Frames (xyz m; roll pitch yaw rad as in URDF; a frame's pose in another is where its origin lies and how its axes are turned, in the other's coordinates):
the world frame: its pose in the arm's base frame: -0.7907 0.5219 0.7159 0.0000 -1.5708 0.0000
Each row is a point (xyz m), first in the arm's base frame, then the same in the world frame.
Working: the arm's base frame: its pose in the world frame: -0.7159 -0.5219 -0.7907 0.0000 1.5708 0.0000

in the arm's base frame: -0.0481 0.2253 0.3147
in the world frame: -0.4012 -0.2966 -0.7426
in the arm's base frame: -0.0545 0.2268 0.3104
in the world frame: -0.4055 -0.2951 -0.7362
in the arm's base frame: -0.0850 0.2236 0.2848
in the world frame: -0.4311 -0.2983 -0.7057
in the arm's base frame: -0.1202 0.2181 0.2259
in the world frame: -0.4900 -0.3038 -0.6705
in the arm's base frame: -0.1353 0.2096 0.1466
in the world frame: -0.5693 -0.3123 -0.6554
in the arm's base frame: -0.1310 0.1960 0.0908
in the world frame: -0.6251 -0.3259 -0.6597
